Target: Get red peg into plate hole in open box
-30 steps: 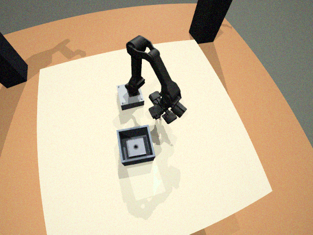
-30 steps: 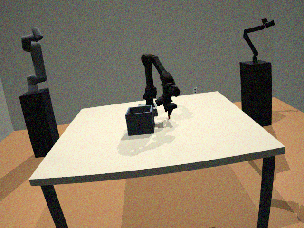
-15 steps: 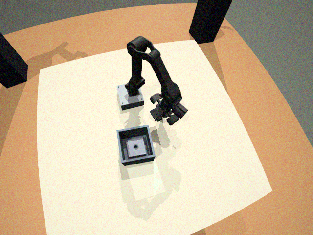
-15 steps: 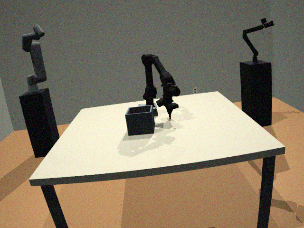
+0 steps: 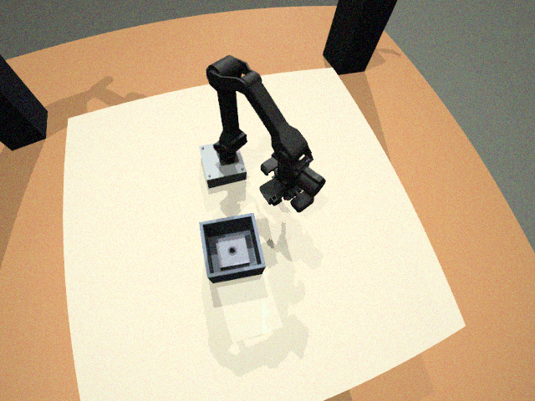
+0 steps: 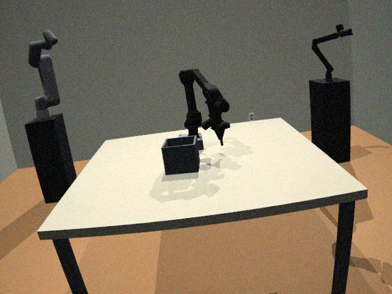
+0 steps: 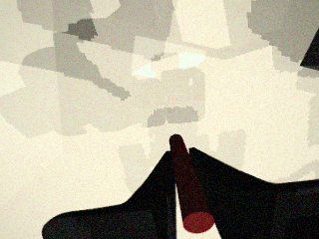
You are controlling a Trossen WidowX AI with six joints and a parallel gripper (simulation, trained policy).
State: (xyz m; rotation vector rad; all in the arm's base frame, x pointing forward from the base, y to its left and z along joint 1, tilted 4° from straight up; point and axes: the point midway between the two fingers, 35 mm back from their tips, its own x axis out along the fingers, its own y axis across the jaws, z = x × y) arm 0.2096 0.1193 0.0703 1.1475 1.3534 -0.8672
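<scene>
My gripper tip is now 220 mm to the left of the plate, 110 mm short of it and 40 mm above it. From my gripper tip the other things lie so: red peg: 10 mm above.
</scene>
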